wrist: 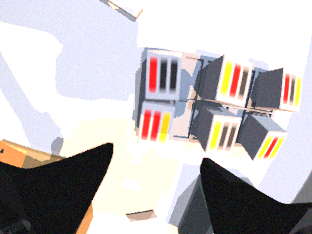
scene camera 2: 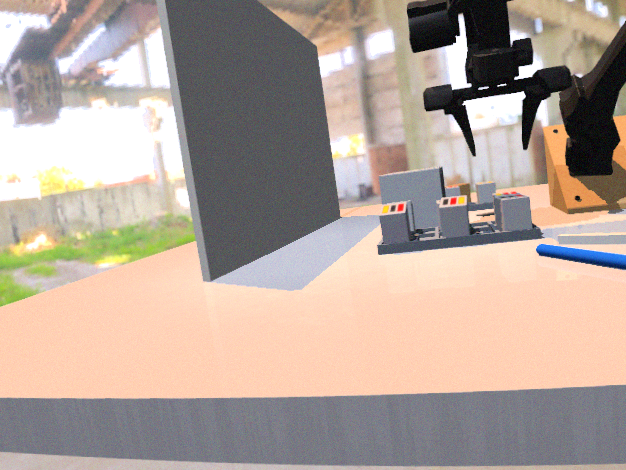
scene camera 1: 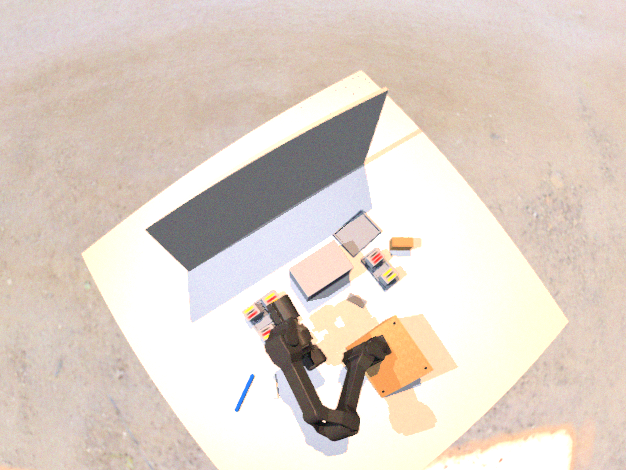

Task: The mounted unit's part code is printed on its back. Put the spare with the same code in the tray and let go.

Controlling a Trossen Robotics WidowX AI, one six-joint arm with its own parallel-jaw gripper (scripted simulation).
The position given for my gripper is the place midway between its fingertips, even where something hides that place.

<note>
My gripper point(scene camera 2: 499, 153) is open, with nothing in its grasp. Also in view: a mounted unit point(scene camera 2: 425, 186), a tall grey panel point(scene camera 2: 247, 93) and a tray point(scene camera 1: 357, 232).
My gripper shows as well in the wrist view point(wrist: 157, 156). The mounted unit shows as well in scene camera 1 point(scene camera 1: 327, 266). The tall grey panel is seen too in scene camera 1 point(scene camera 1: 213, 217).
</note>
